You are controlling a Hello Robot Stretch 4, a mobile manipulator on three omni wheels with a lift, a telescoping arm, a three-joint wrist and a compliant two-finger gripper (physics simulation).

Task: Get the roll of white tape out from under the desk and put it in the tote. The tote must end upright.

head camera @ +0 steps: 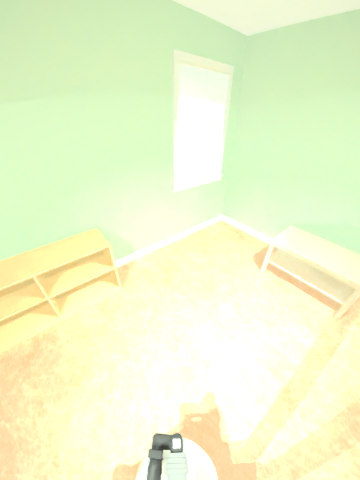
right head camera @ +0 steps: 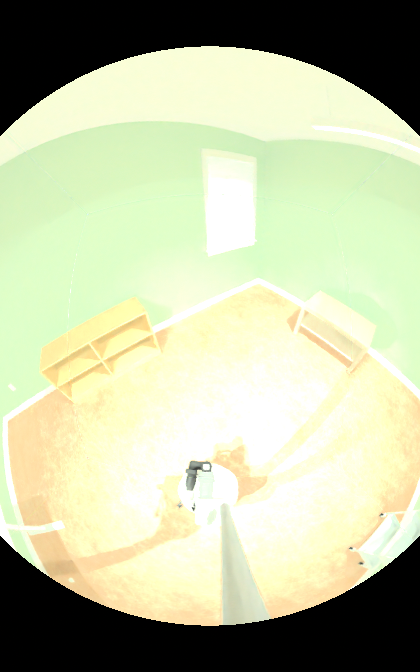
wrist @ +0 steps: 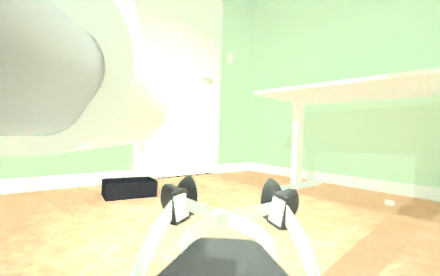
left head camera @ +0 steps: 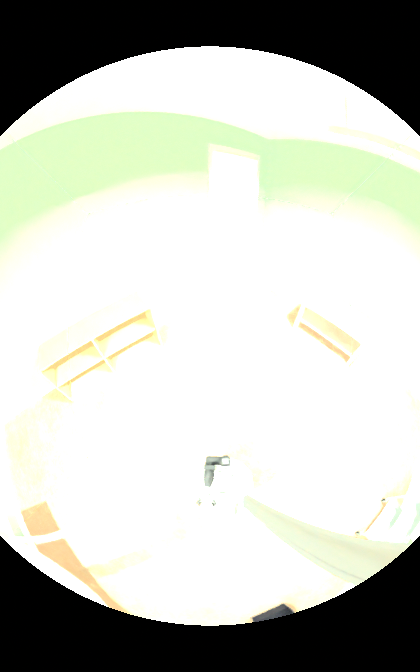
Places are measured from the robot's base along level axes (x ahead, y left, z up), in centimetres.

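Pixels of known places: gripper, fingertip midpoint: [right head camera: 185, 509] [wrist: 229, 193].
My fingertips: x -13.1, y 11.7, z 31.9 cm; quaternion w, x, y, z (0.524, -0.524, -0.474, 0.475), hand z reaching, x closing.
Note:
Ahead of a thing's pixels: the offset from my fingertips to its middle.
My gripper [wrist: 229, 193] [left head camera: 206, 502] [right head camera: 187, 506] is open and empty, low over the floor and apart from the desk. The desk [wrist: 297, 140] has a pale top and white leg at the right of the wrist view; a white leg [right head camera: 40, 527] shows at the lower left of the right head view. A small white object @(dx -134.0, dy +112.3, dz -33.4 cm) [wrist: 389, 202], probably the tape roll, lies on the floor under the desk; a small pale spot [right head camera: 71, 580] may be the same object. A black box @(dx -145.6, dy -48.9, dz -29.6 cm) [wrist: 130, 188] [left head camera: 273, 613], possibly the tote, sits on the floor near the door.
A wooden shelf unit [head camera: 54, 247] [right head camera: 92, 330] stands along the left wall. A pale bench [head camera: 320, 250] [right head camera: 342, 320] stands at the right. A pale wheeled cart [right head camera: 377, 542] is at the lower right. A large rounded robot part fills the wrist view's upper left. The head views are overexposed.

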